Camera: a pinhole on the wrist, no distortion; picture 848 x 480 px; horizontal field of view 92.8 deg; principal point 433.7 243.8 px. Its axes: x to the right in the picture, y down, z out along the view. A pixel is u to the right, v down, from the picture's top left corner.
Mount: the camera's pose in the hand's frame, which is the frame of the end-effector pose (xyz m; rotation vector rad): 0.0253 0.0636 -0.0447 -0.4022 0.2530 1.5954
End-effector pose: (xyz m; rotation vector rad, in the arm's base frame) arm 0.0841 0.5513 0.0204 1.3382 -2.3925 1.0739
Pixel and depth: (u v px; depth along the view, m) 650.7 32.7 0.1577
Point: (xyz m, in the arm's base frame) -0.1230 0.5132 -0.0920
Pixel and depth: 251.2 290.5 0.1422
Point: 0.0560 0.4995 -0.0901
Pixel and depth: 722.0 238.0 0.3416
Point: -0.2207 0.5841 -0.3169
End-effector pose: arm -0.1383 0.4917 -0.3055 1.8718 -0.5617 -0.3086
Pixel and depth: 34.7 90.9 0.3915
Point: -0.2107 0.0643 -0.5865
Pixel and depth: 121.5 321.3 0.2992
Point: -0.3260 0.2740 -0.4533
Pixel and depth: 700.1 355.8 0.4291
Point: -0.4785 0.2500 0.0581
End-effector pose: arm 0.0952 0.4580 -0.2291 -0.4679 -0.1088 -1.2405
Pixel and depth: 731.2 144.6 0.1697
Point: 0.3517 0.5031 -0.2281
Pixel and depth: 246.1 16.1 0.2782
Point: 0.2565 0.4453 0.0500
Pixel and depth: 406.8 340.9 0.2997
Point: 0.2578 0.6566 -0.0920
